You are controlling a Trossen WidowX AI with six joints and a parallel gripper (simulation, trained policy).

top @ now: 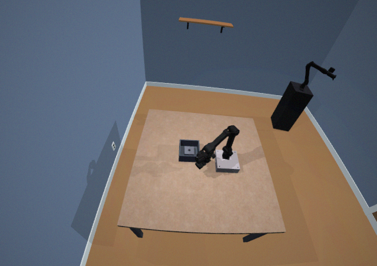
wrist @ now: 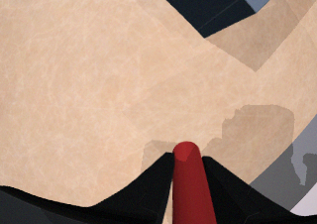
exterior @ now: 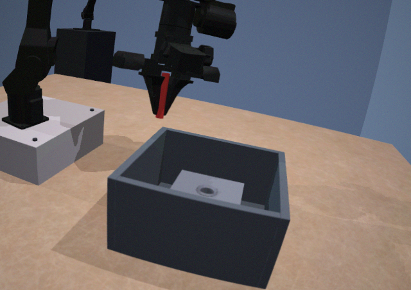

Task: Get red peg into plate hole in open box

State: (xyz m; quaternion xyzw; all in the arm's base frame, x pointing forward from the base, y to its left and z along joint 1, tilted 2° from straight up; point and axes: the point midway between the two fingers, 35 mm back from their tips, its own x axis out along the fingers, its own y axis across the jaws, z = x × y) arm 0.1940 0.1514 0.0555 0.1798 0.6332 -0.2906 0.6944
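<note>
The light plate is 16 cm ahead of my gripper tip, 14 cm to the right of it and 5 cm below it. From my gripper tip the other things lie so: red peg (3 cm above); then grey box (16 cm ahead, 14 cm to the right, 7 cm below).
</note>
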